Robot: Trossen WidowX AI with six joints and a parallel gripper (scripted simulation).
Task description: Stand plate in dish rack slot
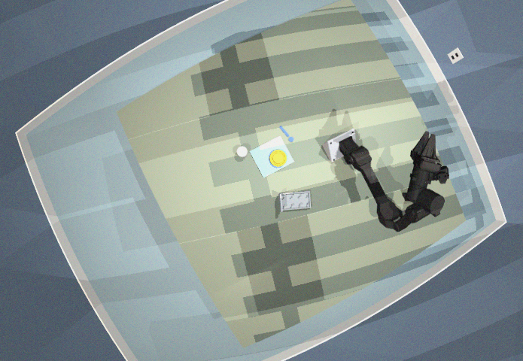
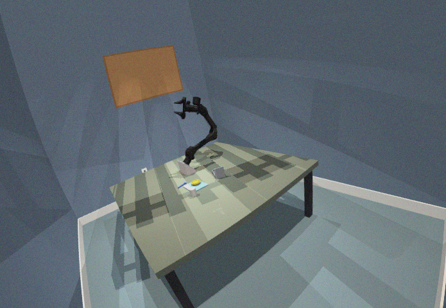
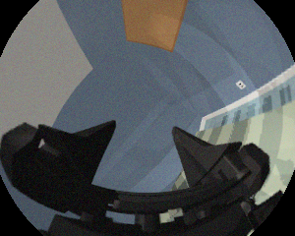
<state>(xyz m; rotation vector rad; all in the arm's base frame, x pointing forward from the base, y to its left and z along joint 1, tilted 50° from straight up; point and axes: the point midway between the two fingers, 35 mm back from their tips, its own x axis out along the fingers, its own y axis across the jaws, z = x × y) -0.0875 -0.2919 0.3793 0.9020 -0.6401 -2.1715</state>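
Now: gripper tip 400 mm short of the yellow plate, 140 mm to the left of it and 530 mm above it. Also, from my gripper tip: light blue mat (420 mm ahead, 160 mm to the right, 550 mm below); grey dish rack (410 mm ahead, 50 mm to the left, 520 mm below); blue utensil (310 mm ahead, 220 mm to the right, 540 mm below).
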